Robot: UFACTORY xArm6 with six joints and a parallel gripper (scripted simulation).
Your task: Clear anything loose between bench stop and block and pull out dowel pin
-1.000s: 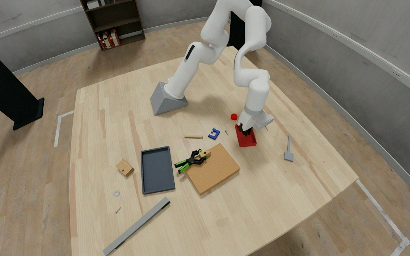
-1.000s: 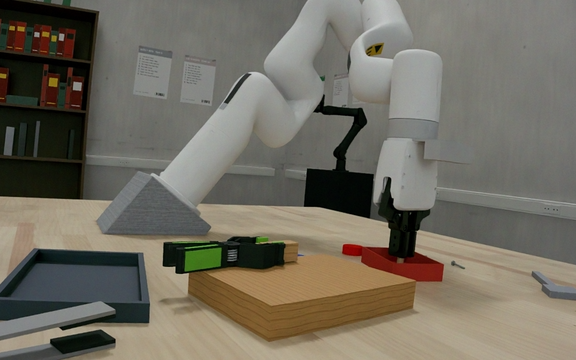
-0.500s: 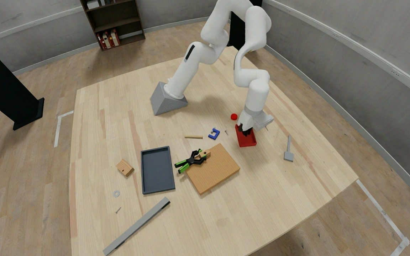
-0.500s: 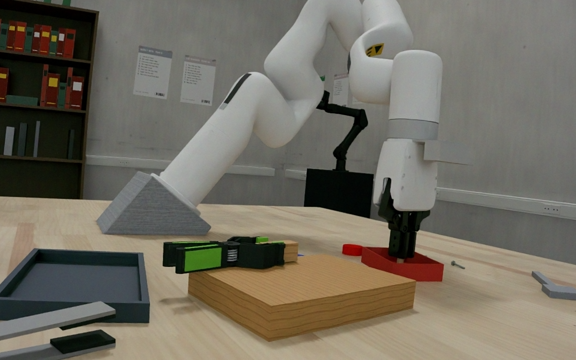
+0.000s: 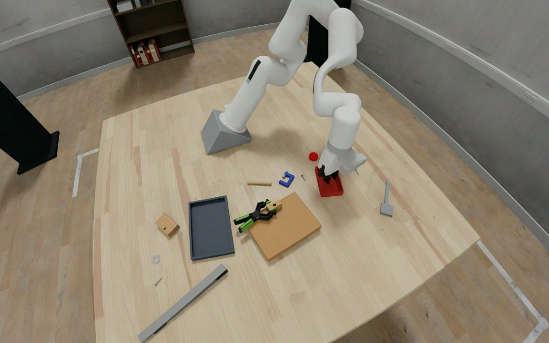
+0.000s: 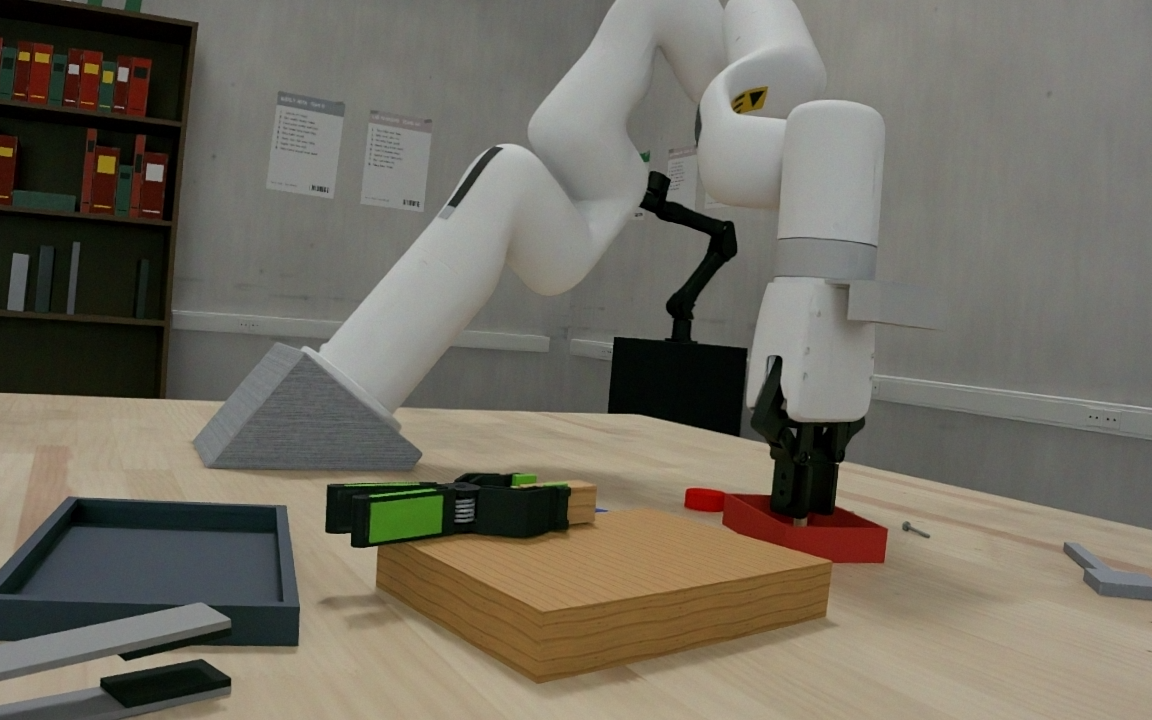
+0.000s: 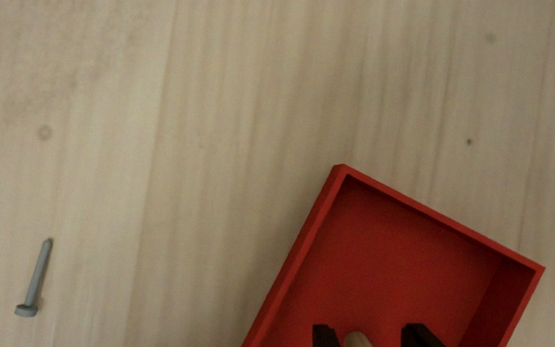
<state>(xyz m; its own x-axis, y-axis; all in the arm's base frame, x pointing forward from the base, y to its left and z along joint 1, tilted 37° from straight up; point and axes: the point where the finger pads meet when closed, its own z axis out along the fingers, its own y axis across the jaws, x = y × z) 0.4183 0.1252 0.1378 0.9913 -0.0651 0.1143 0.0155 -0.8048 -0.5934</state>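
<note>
The dowel pin lies 2 cm below my hand. Round my hand: red tray: 4 cm below; then red cap: 12 cm behind, 3 cm below, 2 cm to the left; then blue l-shaped piece: 12 cm to the right, 9 cm behind, 4 cm below.
</note>
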